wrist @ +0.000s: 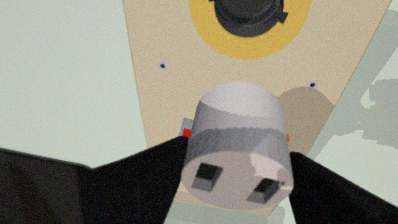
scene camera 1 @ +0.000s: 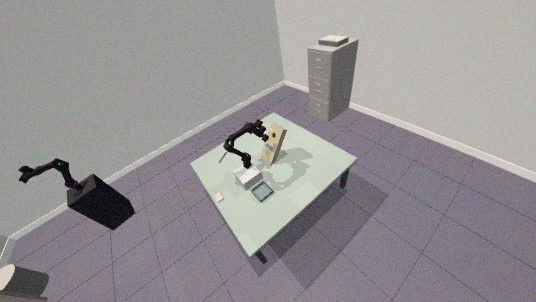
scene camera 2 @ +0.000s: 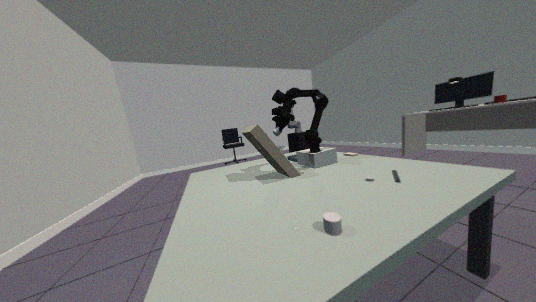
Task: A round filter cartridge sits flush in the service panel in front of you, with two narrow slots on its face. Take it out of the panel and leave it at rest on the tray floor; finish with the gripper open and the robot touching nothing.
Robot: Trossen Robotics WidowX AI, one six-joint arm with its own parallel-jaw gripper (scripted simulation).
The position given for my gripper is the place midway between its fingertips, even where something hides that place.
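There is a round grey filter cartridge [wrist: 237, 157] here, and with it a tan service panel [scene camera 2: 257, 137]. I find the panel in the wrist view [wrist: 306, 61] too. My own gripper [wrist: 237, 153] is visible as well.
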